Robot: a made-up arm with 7 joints. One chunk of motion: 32 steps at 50 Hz.
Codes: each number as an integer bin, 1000 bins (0 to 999) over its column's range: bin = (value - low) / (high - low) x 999, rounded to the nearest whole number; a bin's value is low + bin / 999 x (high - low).
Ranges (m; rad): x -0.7..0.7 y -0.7..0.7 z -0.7..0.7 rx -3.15..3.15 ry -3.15..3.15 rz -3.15..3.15
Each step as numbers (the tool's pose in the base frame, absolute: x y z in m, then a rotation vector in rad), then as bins.
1 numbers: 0.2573 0.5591 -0.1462 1.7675 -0.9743 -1.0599
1 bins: 683 898 395 780 345 331
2 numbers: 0.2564 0.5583 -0.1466 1.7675 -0.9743 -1.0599
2 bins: 682 898 395 780 345 331
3 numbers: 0.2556 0.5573 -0.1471 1.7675 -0.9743 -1.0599
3 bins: 682 897 395 780 345 331
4 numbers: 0.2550 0.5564 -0.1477 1.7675 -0.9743 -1.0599
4 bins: 681 897 394 780 345 331
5 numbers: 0.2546 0.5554 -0.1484 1.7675 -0.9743 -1.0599
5 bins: 681 896 394 780 345 331
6 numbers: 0.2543 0.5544 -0.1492 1.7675 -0.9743 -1.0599
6 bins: 681 895 393 780 345 331
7 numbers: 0.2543 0.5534 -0.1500 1.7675 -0.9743 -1.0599
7 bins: 681 894 392 780 345 331
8 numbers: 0.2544 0.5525 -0.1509 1.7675 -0.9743 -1.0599
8 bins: 681 894 392 780 345 331
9 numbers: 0.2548 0.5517 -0.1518 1.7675 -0.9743 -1.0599
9 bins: 681 893 391 780 345 331
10 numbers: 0.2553 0.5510 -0.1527 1.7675 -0.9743 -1.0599
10 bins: 682 893 391 780 345 331
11 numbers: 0.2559 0.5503 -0.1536 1.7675 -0.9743 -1.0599
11 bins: 682 892 390 780 345 331
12 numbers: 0.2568 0.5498 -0.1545 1.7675 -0.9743 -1.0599
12 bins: 683 892 389 780 345 331
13 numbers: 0.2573 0.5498 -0.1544 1.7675 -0.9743 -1.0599
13 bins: 683 892 389 780 345 331
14 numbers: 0.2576 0.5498 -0.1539 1.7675 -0.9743 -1.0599
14 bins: 683 892 390 780 345 331
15 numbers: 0.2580 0.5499 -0.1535 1.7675 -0.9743 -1.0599
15 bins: 684 892 390 780 345 331
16 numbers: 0.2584 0.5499 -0.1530 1.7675 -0.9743 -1.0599
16 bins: 684 892 390 780 345 331
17 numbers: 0.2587 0.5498 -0.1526 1.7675 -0.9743 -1.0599
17 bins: 684 892 391 780 345 331
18 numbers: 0.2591 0.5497 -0.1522 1.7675 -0.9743 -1.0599
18 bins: 684 892 391 780 345 331
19 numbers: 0.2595 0.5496 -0.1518 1.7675 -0.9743 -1.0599
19 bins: 685 892 391 780 345 331
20 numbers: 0.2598 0.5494 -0.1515 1.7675 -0.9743 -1.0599
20 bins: 685 892 391 780 345 331
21 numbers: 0.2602 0.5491 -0.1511 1.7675 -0.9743 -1.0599
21 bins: 685 891 392 780 345 331
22 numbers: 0.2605 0.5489 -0.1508 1.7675 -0.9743 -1.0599
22 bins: 685 891 392 780 345 331
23 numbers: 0.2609 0.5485 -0.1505 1.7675 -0.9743 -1.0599
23 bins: 686 891 392 780 345 331
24 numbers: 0.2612 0.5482 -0.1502 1.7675 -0.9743 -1.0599
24 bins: 686 891 392 780 345 331
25 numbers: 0.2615 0.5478 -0.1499 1.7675 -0.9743 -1.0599
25 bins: 686 890 393 780 345 331
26 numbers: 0.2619 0.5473 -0.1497 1.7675 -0.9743 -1.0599
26 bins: 686 890 393 780 345 331
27 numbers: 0.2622 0.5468 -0.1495 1.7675 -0.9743 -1.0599
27 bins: 687 890 393 780 345 331
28 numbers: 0.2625 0.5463 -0.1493 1.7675 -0.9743 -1.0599
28 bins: 687 889 393 780 345 331
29 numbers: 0.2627 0.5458 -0.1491 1.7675 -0.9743 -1.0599
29 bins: 687 889 393 780 345 331
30 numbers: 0.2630 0.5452 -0.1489 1.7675 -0.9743 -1.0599
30 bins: 687 889 393 780 345 331
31 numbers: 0.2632 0.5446 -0.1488 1.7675 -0.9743 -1.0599
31 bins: 687 888 393 780 345 331
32 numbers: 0.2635 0.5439 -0.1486 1.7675 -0.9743 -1.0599
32 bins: 688 888 393 780 345 331
